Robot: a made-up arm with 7 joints.
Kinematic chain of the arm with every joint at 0, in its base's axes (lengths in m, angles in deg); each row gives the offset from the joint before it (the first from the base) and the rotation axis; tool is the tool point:
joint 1: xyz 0 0.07 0 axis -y
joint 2: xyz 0 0.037 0 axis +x
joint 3: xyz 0 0 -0.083 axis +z
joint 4: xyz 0 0 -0.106 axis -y
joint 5: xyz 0 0 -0.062 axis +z
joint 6: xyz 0 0 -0.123 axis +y
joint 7: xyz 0 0 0 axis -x
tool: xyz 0 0 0
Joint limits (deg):
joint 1: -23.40..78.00
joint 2: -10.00..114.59
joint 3: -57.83..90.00
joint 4: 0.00..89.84
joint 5: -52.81..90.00
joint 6: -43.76..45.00
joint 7: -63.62..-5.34
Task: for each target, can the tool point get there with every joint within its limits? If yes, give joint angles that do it. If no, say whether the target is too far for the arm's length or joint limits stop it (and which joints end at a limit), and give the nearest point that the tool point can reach.
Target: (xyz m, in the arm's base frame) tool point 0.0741 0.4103 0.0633
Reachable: yes | joints 6.02 72.39 60.91 63.22 66.04 -19.00 -22.60
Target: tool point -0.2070 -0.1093 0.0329
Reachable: no: joint limits stop it (at a limit: joint 1, joint 2, joint 3, joint 4) | nearest point -0.2417 0.2023 0.0514 | short by 0.314 m
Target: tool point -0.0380 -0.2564 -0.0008
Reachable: no: joint limits stop it (at a limit: joint 1, joint 2, joint 3, joint 4) | nearest point 0.0271 -0.0801 -0.1855 | short by 0.263 m
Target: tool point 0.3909 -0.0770 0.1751
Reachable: no: too far | nearest point 0.2974 -0.0093 0.0794 | short by 0.150 m
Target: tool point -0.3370 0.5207 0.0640
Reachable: no: too far | nearest point -0.2104 0.4037 0.0447 | short by 0.173 m
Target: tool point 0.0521 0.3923 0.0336
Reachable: yes | joints 24.73 55.26 70.12 77.35 34.10 -22.31 -54.29
